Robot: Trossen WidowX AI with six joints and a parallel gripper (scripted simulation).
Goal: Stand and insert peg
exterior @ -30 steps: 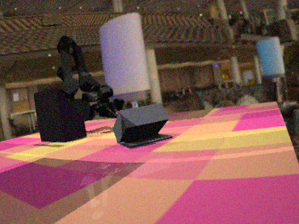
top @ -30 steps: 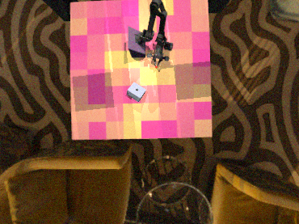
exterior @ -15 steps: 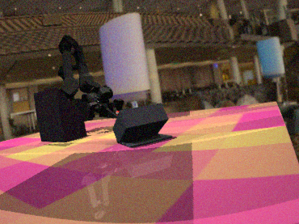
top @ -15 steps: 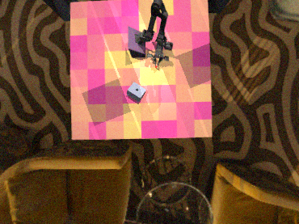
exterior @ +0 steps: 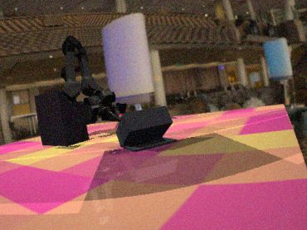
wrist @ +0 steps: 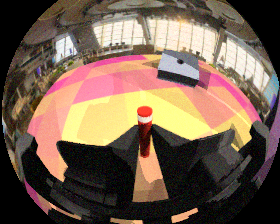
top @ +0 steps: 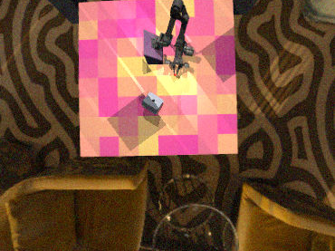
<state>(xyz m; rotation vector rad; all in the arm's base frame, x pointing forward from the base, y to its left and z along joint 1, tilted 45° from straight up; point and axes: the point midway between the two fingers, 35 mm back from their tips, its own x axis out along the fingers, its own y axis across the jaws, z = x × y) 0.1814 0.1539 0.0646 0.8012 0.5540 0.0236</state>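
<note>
The red peg is right at my gripper tip. From my gripper tip the other things lie so: grey sloped panel: 21 cm ahead, 18 cm to the right, 1 cm below.
</note>
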